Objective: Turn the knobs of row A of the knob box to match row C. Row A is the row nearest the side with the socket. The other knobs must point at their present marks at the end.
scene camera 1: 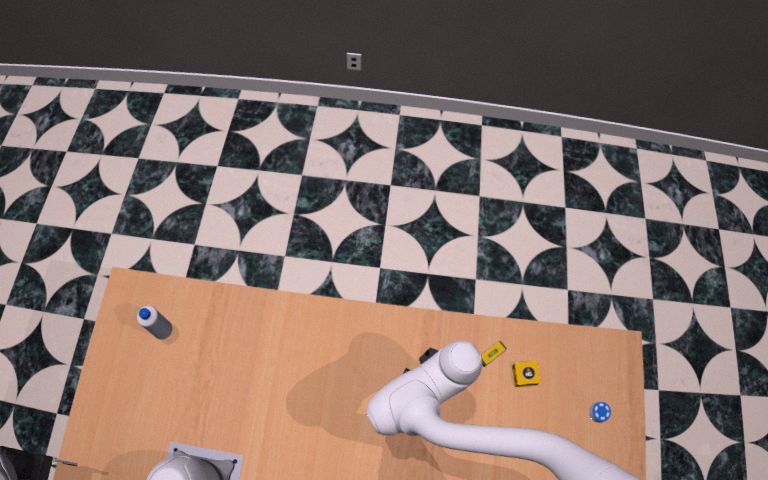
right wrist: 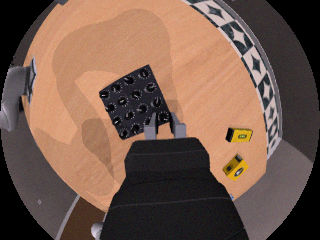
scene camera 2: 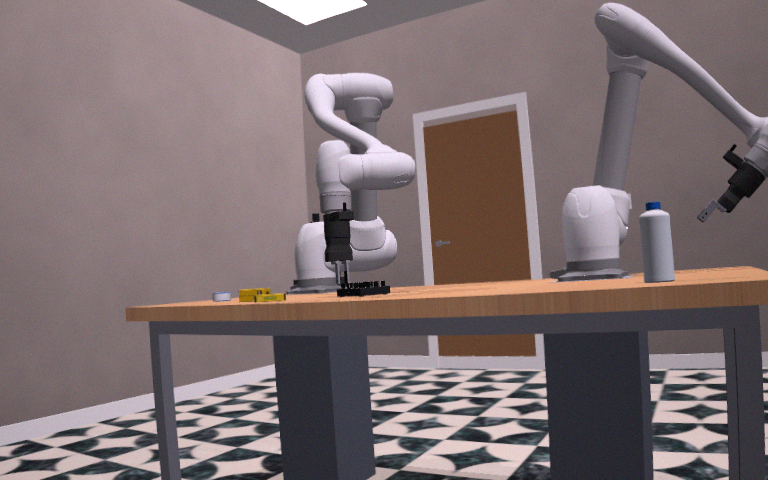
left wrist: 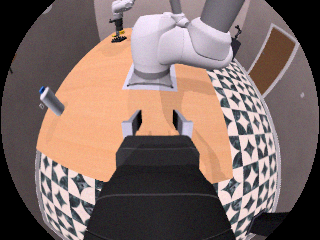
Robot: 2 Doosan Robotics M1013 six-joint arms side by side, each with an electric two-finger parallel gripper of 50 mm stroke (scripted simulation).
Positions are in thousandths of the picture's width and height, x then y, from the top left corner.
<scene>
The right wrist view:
my right gripper: 511, 494
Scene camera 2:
my left gripper: 912, 459
my right gripper: 447, 591
white bottle: 856, 528
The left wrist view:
my left gripper: 492, 485
</scene>
